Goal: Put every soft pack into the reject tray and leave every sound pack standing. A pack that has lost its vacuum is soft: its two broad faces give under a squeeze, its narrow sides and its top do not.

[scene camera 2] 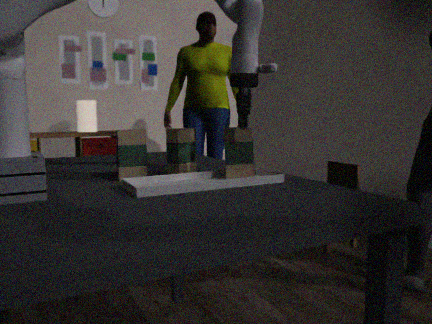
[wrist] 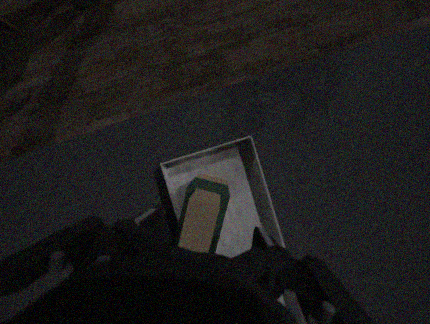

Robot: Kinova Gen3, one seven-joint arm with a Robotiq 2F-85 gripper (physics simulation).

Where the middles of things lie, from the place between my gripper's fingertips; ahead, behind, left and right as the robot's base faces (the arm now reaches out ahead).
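You'd find the white reject tray (scene camera 2: 146, 186) 3 cm to the right of my hand, 120 mm behind it and 130 mm below it.
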